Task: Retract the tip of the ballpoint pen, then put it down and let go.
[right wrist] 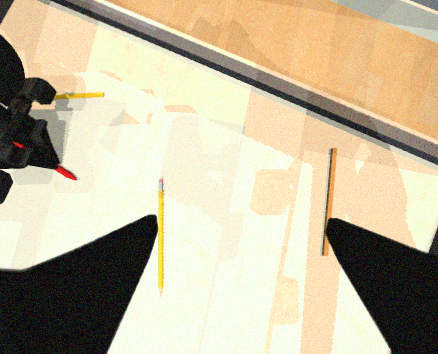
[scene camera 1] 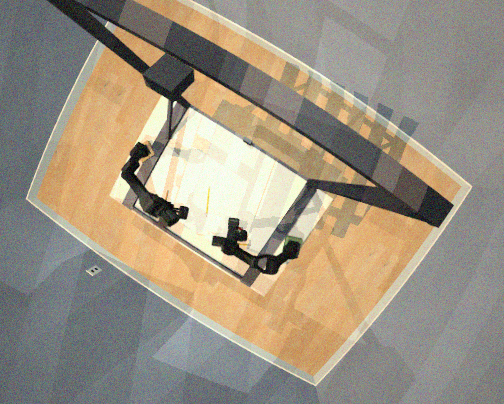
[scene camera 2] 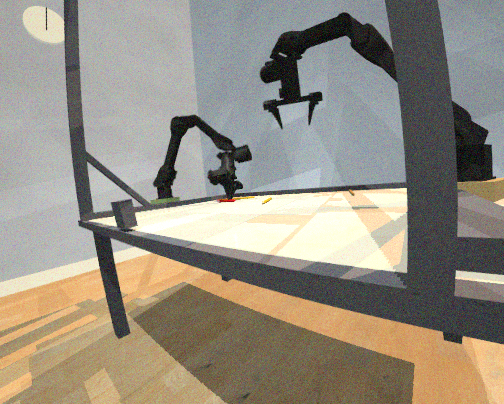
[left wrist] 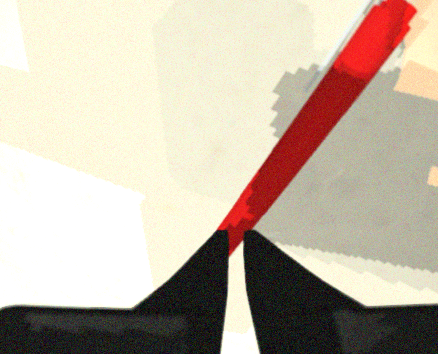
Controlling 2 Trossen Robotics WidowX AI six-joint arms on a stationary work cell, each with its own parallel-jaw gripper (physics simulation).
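Pixels of known places: left gripper, between the fingertips: (right wrist: 56, 165) (scene camera 2: 229, 199) (left wrist: 235, 241); right gripper, between the fingertips: (right wrist: 241, 224) (scene camera 2: 295, 127); left arm's base, origin of its link: (scene camera 1: 292, 246) (scene camera 2: 165, 198); right arm's base, origin of its link: (scene camera 1: 144, 151) (scene camera 2: 469, 180).
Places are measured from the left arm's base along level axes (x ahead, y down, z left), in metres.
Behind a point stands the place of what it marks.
The red ballpoint pen (left wrist: 310, 135) {x 0.331, y 0.028, z -0.027 m} (right wrist: 66, 172) {x 0.393, y 0.029, z -0.057 m} (scene camera 2: 226, 201) {x 0.359, y 0.035, z -0.050 m} lies at a slant in the left wrist view, from between the fingertips to the upper right, with a pale clip along one side. My left gripper (left wrist: 235, 241) {x 0.374, y 0.030, z -0.047 m} (scene camera 2: 231, 197) {x 0.374, y 0.030, z -0.047 m} is shut on the pen near its tapered end, low at the table top. Whether the writing tip is out cannot be made out. My right gripper (right wrist: 241, 224) {x 0.665, y -0.201, z -0.092 m} (scene camera 2: 295, 126) {x 0.665, y -0.201, z -0.092 m} is open and empty, high above the table.
A yellow pencil (right wrist: 160, 235) {x 0.558, y 0.031, z -0.149 m} (scene camera 1: 208, 200) {x 0.555, y 0.034, z -0.158 m} (scene camera 2: 267, 201) {x 0.564, y 0.036, z -0.176 m} lies near the pen. Another yellow stick (right wrist: 87, 95) {x 0.410, y 0.032, z 0.078 m} (scene camera 1: 244, 245) {x 0.285, y 0.032, z 0.064 m} lies partly behind the left arm. A thin orange-brown stick (right wrist: 330, 200) {x 0.828, y 0.031, z -0.075 m} (scene camera 2: 351, 192) {x 0.827, y 0.034, z -0.085 m} lies farther right in the right wrist view. A dark rail (right wrist: 240, 69) {x 0.670, y 0.018, z 0.131 m} edges the table.
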